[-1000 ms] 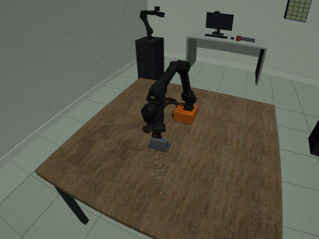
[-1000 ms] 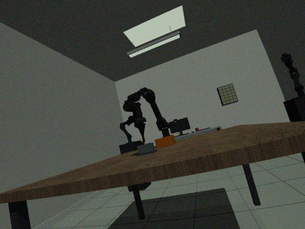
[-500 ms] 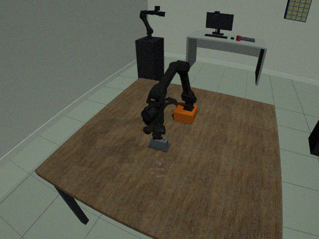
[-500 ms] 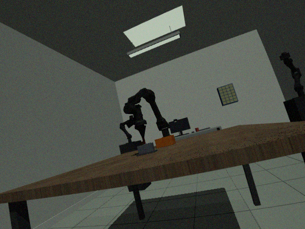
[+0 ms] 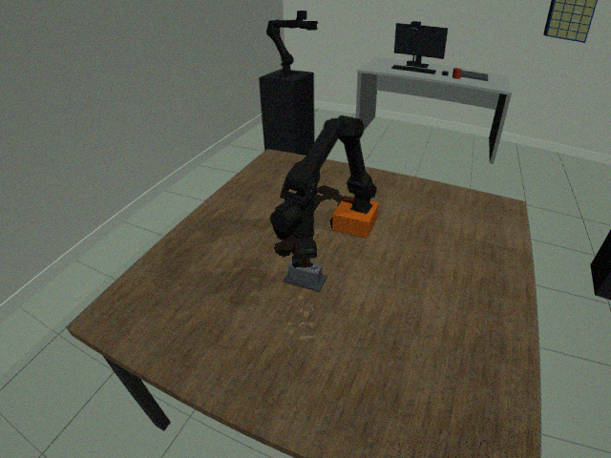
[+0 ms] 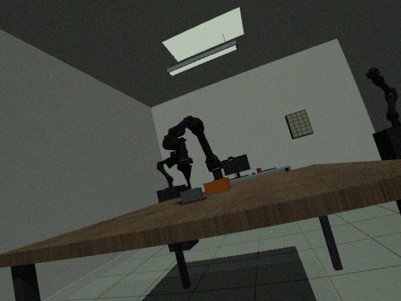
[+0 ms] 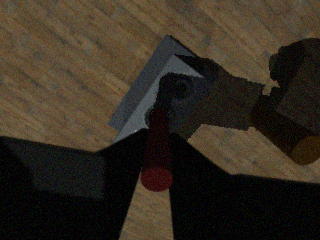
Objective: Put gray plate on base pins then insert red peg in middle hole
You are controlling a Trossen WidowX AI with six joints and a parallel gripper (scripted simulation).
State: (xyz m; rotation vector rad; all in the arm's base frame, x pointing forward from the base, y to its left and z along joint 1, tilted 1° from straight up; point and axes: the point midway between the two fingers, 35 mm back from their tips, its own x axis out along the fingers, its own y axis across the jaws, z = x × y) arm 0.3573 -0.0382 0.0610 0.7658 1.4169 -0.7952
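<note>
Right now the dark red peg is right at my gripper tip. The rest, counted from my gripper tip: gray base (9 cm below); then gray plate (5 cm below); then orange cylinder (11 cm behind, 7 cm to the right, 6 cm below).
</note>
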